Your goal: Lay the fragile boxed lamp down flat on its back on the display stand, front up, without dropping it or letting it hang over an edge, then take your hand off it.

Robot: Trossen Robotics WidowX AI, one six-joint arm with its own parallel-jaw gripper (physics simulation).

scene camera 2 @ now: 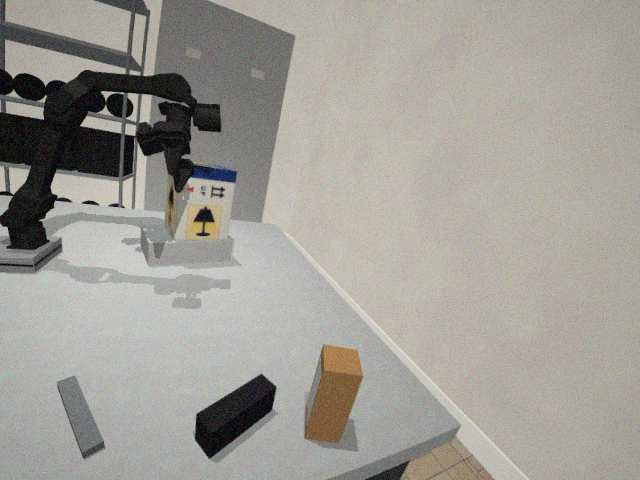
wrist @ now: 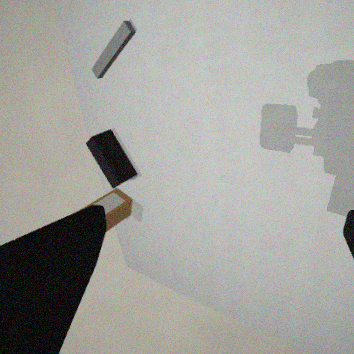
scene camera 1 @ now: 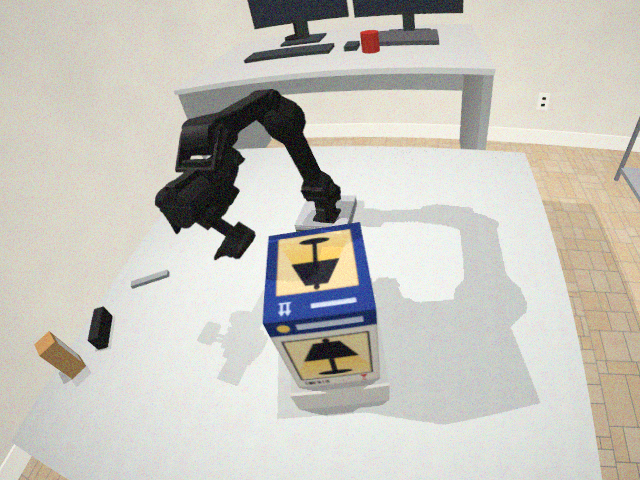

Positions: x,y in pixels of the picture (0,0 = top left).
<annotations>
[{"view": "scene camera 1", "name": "gripper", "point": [196,245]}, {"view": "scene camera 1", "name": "black block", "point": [99,333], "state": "on the table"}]
</annotations>
